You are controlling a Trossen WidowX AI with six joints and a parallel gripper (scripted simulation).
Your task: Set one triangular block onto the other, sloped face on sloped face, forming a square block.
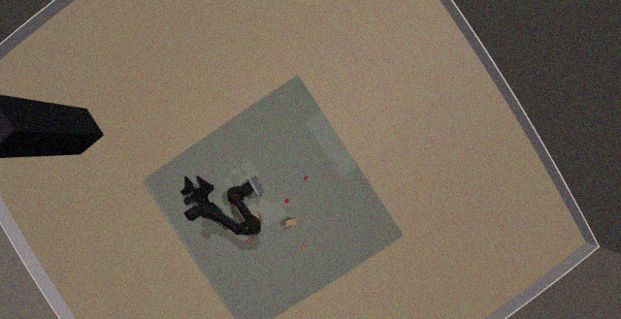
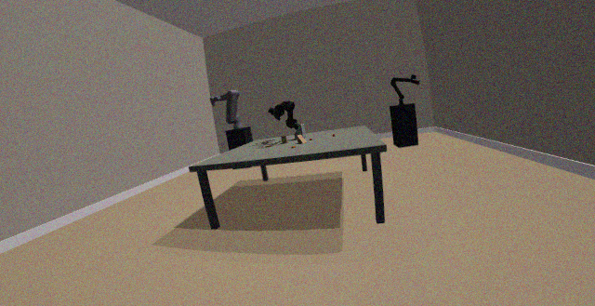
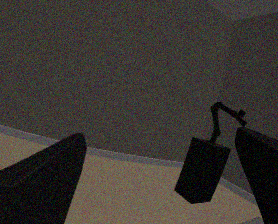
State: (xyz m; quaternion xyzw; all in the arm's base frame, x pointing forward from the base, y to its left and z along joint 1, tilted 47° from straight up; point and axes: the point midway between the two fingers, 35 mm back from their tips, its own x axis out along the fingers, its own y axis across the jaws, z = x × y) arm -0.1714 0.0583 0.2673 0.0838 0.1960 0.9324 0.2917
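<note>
Now: gripper tip 56 cm short of the triangular block, 19 cm to the right of it and 30 cm above it.
</note>
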